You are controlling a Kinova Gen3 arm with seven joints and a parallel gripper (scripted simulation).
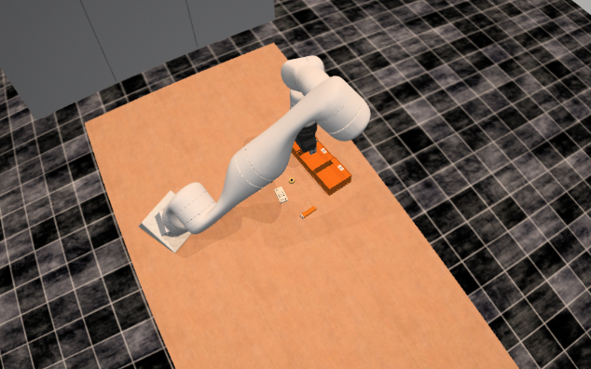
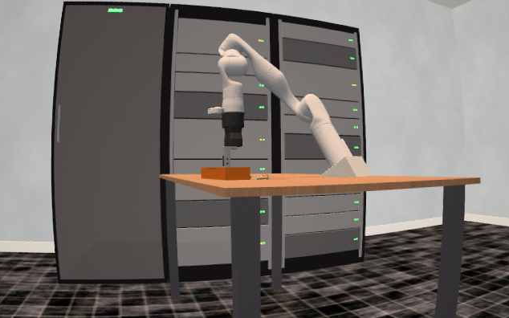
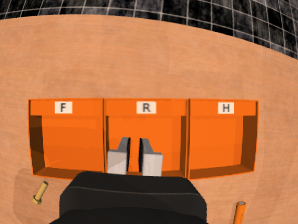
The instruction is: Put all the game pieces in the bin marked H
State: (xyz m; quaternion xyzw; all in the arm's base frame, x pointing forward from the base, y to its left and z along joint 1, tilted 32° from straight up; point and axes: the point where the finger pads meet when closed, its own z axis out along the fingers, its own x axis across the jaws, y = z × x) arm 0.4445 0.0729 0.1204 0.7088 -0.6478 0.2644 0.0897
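My hand is 40 mm above the bin H, 10 mm to the left of it and 10 mm short of it. Also, from my hand: nut (90 mm behind, 60 mm below, 40 mm to the right); orange battery (160 mm to the right, 110 mm behind, 50 mm below); white spotted game piece (150 mm behind, 70 mm to the right, 60 mm below).
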